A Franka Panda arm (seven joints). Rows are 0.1 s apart.
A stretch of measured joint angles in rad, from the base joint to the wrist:
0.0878, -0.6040, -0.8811, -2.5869, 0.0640, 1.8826, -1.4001
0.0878, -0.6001, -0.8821, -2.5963, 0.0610, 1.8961, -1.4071
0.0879, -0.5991, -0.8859, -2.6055, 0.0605, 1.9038, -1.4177
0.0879, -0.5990, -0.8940, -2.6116, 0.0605, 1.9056, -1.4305
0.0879, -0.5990, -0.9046, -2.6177, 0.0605, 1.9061, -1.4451
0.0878, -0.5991, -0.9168, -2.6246, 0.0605, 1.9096, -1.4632
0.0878, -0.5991, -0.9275, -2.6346, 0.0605, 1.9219, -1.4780
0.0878, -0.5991, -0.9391, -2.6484, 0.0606, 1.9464, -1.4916
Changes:
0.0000, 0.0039, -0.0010, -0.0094, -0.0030, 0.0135, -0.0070
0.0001, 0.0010, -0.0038, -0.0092, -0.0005, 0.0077, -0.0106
0.0000, 0.0001, -0.0081, -0.0061, 0.0000, 0.0018, -0.0128
0.0000, 0.0000, -0.0106, -0.0061, 0.0000, 0.0005, -0.0146
-0.0001, -0.0001, -0.0122, -0.0069, 0.0000, 0.0035, -0.0181
0.0000, 0.0000, -0.0107, -0.0100, 0.0000, 0.0123, -0.0148
0.0000, 0.0000, -0.0116, -0.0138, 0.0001, 0.0245, -0.0136

